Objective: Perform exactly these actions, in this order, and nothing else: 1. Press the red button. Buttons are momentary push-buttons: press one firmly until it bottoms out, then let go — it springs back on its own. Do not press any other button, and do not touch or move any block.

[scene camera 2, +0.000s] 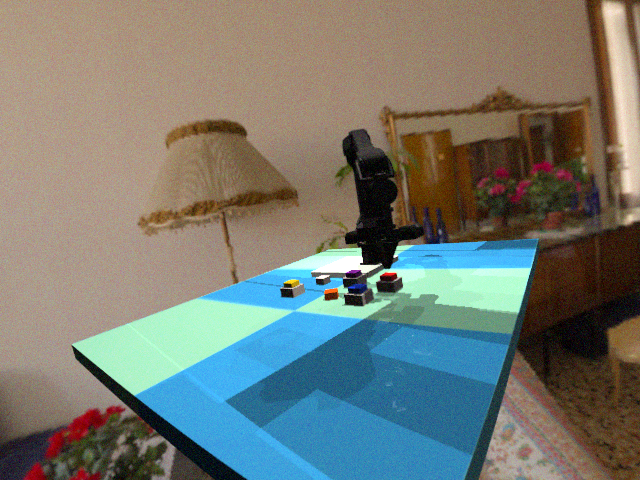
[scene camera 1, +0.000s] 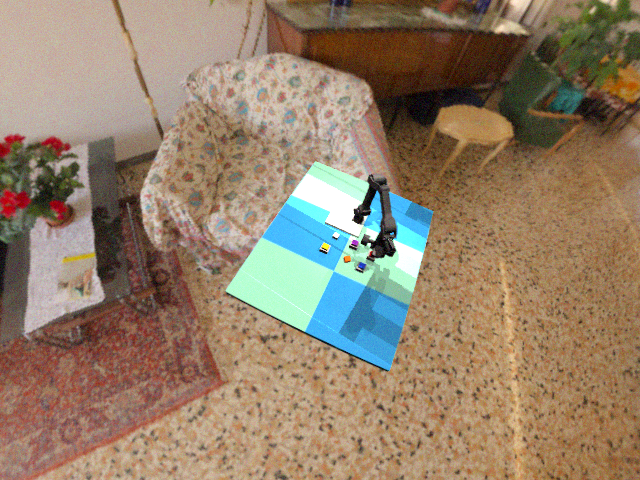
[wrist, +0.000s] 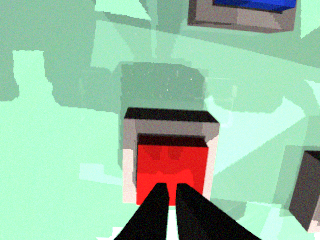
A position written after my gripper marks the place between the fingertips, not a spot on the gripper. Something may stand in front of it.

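Red button (wrist: pixel 162 159) visible. My gripper (scene camera 2: pixel 387 269), also visible (wrist: pixel 170 192): shut, holding nothing.
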